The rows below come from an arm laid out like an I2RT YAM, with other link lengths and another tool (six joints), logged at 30 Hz.
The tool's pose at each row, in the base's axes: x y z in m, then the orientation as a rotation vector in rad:
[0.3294, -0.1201, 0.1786, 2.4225, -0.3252, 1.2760]
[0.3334, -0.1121, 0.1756, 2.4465, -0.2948, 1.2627]
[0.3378, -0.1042, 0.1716, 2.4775, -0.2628, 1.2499]
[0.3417, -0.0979, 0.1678, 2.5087, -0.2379, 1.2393]
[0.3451, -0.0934, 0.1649, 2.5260, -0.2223, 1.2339]
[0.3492, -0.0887, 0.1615, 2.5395, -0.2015, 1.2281]
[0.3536, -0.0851, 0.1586, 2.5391, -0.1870, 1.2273]
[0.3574, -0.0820, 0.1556, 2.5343, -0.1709, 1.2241]
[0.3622, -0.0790, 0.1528, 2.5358, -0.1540, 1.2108]
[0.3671, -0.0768, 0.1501, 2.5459, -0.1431, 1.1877]
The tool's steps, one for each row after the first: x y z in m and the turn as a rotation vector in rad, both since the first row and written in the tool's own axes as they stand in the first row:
[-0.0005, -0.0094, 0.0010, 0.0208, -0.0129, -0.0177]
[-0.0015, -0.0190, 0.0029, 0.0482, -0.0282, -0.0340]
[-0.0026, -0.0270, 0.0050, 0.0752, -0.0432, -0.0444]
[-0.0032, -0.0330, 0.0070, 0.0910, -0.0510, -0.0510]
[-0.0039, -0.0395, 0.0098, 0.1050, -0.0568, -0.0620]
[-0.0039, -0.0450, 0.0130, 0.1082, -0.0550, -0.0716]
[-0.0043, -0.0499, 0.0160, 0.1074, -0.0527, -0.0842]
[-0.0040, -0.0550, 0.0197, 0.1079, -0.0585, -0.0987]
[-0.0036, -0.0594, 0.0237, 0.1099, -0.0741, -0.1098]

